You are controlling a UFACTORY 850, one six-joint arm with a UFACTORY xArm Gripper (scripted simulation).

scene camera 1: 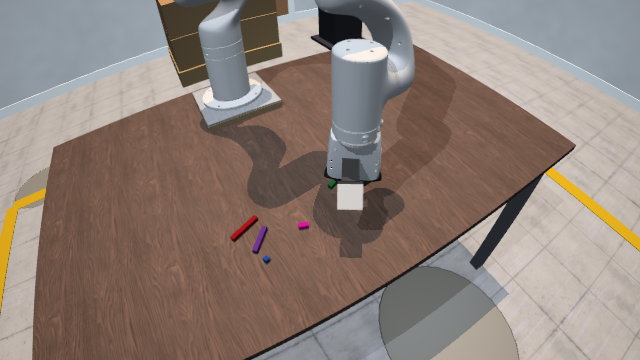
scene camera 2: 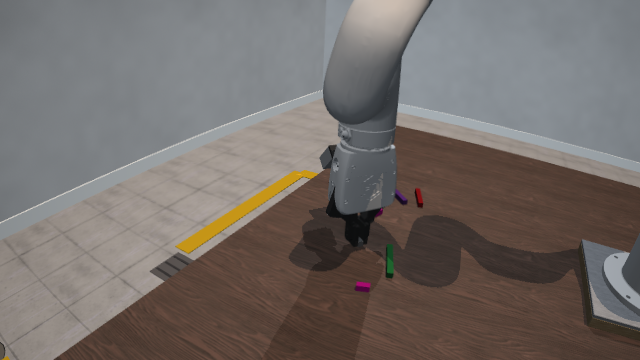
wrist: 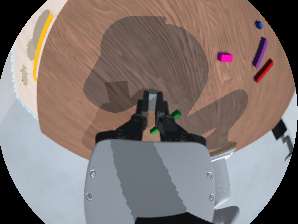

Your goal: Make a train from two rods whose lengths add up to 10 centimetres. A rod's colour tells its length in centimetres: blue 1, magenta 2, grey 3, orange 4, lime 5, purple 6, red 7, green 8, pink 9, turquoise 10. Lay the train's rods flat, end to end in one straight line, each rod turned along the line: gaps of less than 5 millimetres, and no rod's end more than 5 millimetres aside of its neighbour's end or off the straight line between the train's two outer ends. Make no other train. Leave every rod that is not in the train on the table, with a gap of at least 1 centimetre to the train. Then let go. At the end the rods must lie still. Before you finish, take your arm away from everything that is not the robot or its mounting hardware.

Path:
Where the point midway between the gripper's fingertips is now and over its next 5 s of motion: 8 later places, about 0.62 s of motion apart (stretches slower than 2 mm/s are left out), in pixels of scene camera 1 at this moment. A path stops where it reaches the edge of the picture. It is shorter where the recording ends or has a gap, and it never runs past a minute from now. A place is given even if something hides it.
My gripper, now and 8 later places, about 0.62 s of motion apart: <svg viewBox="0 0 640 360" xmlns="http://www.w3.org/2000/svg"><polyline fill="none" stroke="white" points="351,197 351,199 352,183 353,167 343,170 263,198 237,208 238,211 241,219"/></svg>

